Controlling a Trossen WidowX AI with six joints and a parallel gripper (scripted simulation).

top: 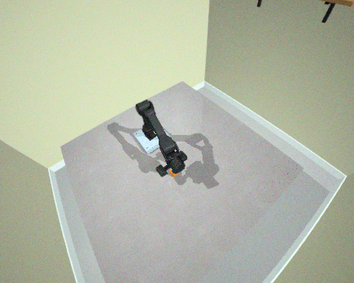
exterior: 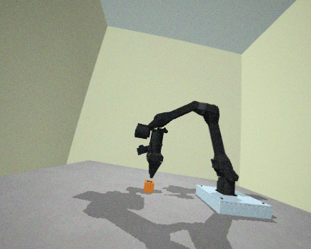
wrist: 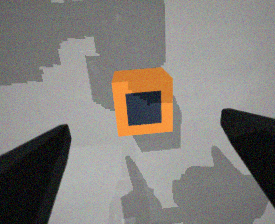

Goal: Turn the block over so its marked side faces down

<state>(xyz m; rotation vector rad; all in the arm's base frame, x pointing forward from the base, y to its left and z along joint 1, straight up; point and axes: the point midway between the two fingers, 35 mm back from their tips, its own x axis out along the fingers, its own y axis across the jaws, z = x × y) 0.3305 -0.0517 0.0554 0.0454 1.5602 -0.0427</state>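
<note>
My gripper tip is now 3 cm above the orange block.
</note>
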